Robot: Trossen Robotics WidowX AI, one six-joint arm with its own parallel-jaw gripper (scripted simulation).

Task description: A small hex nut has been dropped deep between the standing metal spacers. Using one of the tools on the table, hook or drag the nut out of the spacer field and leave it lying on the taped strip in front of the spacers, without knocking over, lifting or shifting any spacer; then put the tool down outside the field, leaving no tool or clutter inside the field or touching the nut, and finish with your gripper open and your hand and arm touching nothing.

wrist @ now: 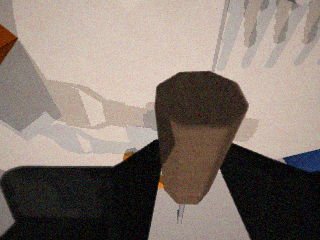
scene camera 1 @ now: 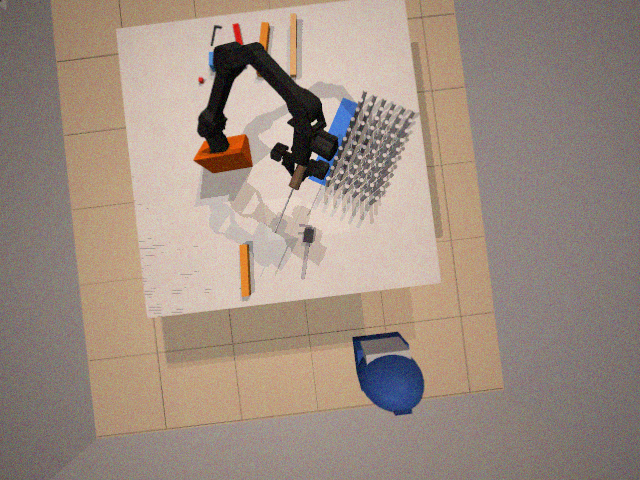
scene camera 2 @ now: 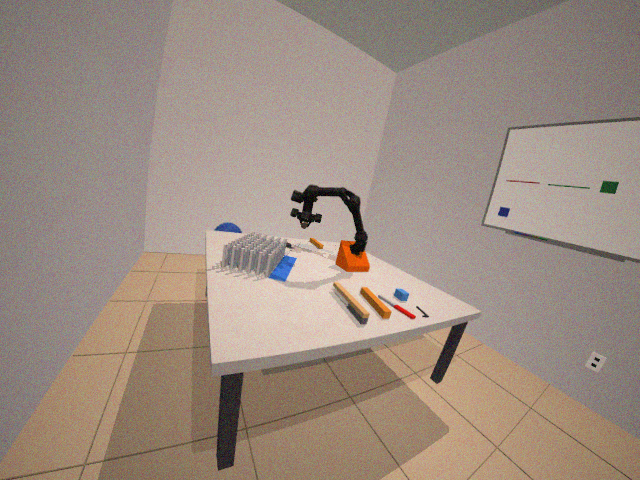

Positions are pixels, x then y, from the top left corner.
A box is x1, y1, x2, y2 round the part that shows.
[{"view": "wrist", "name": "gripper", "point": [188, 145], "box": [0, 139, 319, 239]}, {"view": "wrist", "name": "thin hook tool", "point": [198, 113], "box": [154, 71, 248, 224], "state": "held by the gripper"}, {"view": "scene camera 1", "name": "gripper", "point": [297, 178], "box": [270, 142, 329, 180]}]
